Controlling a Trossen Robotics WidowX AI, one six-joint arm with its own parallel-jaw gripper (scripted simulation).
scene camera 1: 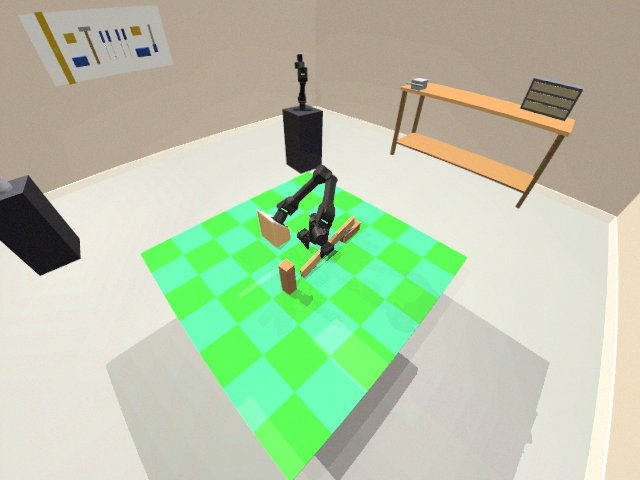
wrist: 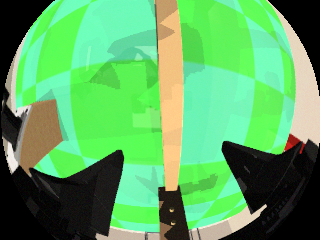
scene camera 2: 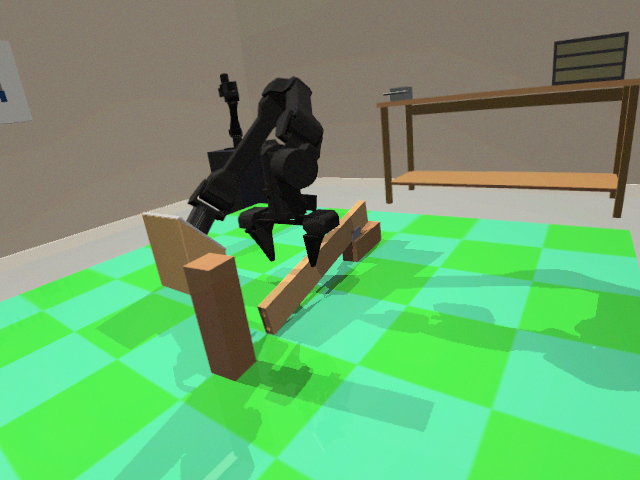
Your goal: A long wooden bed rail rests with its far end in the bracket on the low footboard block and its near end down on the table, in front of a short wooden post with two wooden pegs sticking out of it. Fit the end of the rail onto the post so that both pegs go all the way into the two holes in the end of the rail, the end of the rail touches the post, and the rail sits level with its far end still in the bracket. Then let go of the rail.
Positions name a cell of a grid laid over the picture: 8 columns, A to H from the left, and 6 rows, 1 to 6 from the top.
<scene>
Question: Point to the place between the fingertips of my gripper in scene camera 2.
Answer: D4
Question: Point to a wooden post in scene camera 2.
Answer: At C4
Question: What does my gripper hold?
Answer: Nothing.
</scene>
